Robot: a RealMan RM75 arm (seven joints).
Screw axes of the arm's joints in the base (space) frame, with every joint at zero. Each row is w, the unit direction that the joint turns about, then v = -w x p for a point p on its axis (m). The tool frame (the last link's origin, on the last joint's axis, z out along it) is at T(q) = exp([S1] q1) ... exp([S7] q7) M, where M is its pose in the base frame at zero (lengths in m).
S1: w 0 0 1 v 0 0 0
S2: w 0 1 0 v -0.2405 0 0
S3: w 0 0 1 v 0 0 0
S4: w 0 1 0 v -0.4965 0 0
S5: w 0 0 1 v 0 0 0
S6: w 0 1 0 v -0.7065 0 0
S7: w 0 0 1 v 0 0 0
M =
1 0 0 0
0 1 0 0
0 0 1 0.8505
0 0 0 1
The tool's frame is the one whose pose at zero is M.
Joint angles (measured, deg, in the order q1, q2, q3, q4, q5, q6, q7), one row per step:
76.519 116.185 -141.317 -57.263 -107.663 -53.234 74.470
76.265 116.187 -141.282 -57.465 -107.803 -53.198 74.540
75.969 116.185 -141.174 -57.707 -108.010 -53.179 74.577
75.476 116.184 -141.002 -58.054 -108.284 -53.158 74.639
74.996 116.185 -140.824 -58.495 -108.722 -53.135 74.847
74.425 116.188 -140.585 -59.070 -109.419 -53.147 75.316
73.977 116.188 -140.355 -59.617 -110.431 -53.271 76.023
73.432 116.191 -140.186 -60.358 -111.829 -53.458 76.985
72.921 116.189 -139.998 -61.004 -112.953 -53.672 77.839
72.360 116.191 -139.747 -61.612 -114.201 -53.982 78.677
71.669 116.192 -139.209 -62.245 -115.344 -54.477 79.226
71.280 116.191 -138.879 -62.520 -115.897 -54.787 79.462
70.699 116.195 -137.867 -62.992 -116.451 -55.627 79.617
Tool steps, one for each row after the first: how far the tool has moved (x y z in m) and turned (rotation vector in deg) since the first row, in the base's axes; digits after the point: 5 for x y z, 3 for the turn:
0.00054 -0.00055 -0.00007 -0.031 0.115 -0.098
0.00095 -0.00103 -0.00003 -0.056 0.274 -0.166
0.00181 -0.00176 0.00004 -0.096 0.520 -0.366
0.00236 -0.00256 0.00013 -0.064 0.775 -0.503
0.00290 -0.00336 0.00034 0.105 1.049 -0.715
0.00336 -0.00350 0.00079 0.507 1.118 -0.796
0.00425 -0.00385 0.00130 1.039 1.081 -0.766
0.00506 -0.00425 0.00184 1.478 1.075 -0.896
0.00623 -0.00423 0.00260 2.001 0.990 -1.027
0.00717 -0.00409 0.00383 2.401 1.003 -1.256
0.00789 -0.00381 0.00460 2.616 0.983 -1.457
0.00745 -0.00341 0.00658 2.745 1.126 -2.064

